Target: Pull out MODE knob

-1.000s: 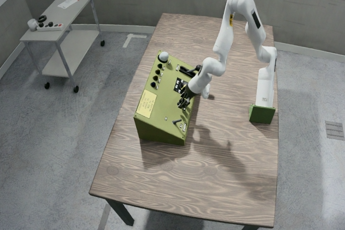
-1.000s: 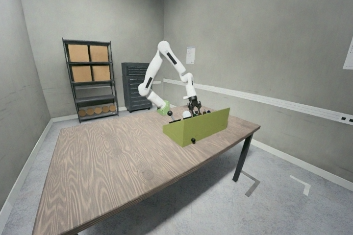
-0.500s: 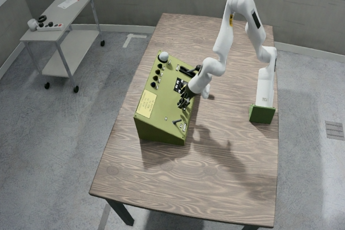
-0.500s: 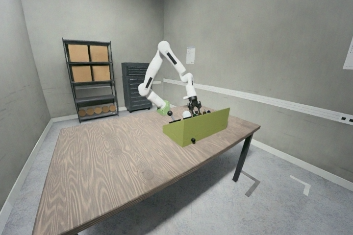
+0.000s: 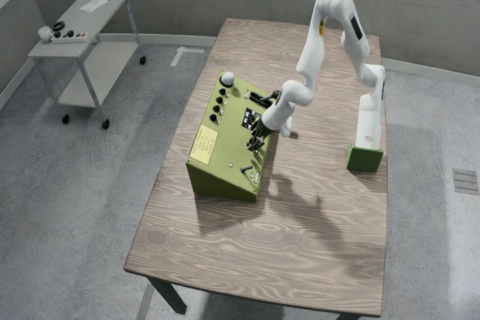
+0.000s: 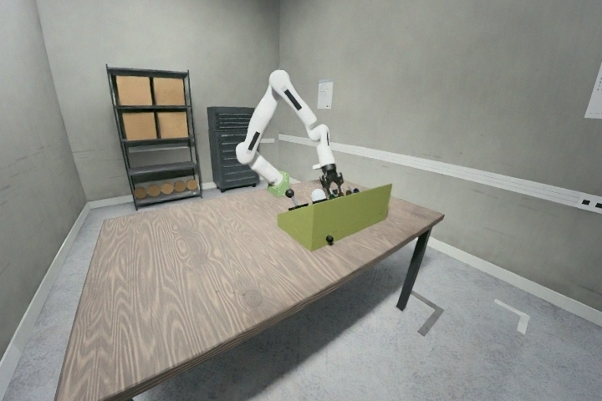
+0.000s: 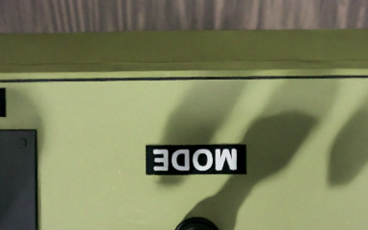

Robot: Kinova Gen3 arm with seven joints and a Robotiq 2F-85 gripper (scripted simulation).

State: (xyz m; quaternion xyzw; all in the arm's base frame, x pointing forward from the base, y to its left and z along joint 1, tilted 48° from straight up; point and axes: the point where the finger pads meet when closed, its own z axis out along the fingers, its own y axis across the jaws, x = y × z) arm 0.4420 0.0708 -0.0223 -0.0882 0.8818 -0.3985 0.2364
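The black mode knob lies 1 cm ahead of my hand and 2 cm below it. Also, from my hand: rotary selector: 1 cm ahead, 11 cm to the right, 2 cm below; ball-topped slider lever: 2 cm behind, 24 cm to the right, 1 cm below; toggle: 1 cm ahead, 12 cm to the left, 1 cm below.
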